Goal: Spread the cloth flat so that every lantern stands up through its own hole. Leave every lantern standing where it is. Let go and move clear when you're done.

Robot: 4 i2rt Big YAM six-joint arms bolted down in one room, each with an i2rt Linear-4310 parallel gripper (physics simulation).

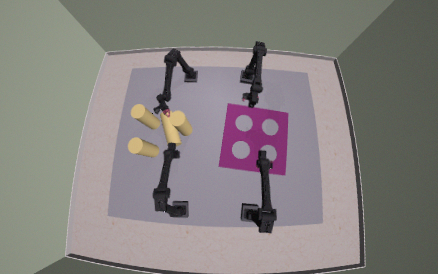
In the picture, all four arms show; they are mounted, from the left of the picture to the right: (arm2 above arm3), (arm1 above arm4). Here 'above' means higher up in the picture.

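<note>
A magenta cloth (255, 137) lies flat at the right, with four round holes showing pale surface. Four yellow lanterns are left of it: one upper left (145, 116), one lower left (143, 147), one with its round top showing (181, 123), and one long one (170, 131) that looks tipped over, with no round top showing. Arm2's gripper (162, 110) is at the long lantern's upper end; contact is unclear. Arm3's gripper (173, 148) is at its lower end. Arm1's gripper (251, 101) is by the cloth's top edge. Arm4's gripper (263, 154) is over the lower-right hole. Finger openings are too small to tell.
All four arms stand on a blue-grey mat (210, 200) with a pale speckled border (210, 245) around it. Arm bases stand at the top (191, 76) (247, 76) and bottom (180, 209) (248, 212). Walls surround the floor.
</note>
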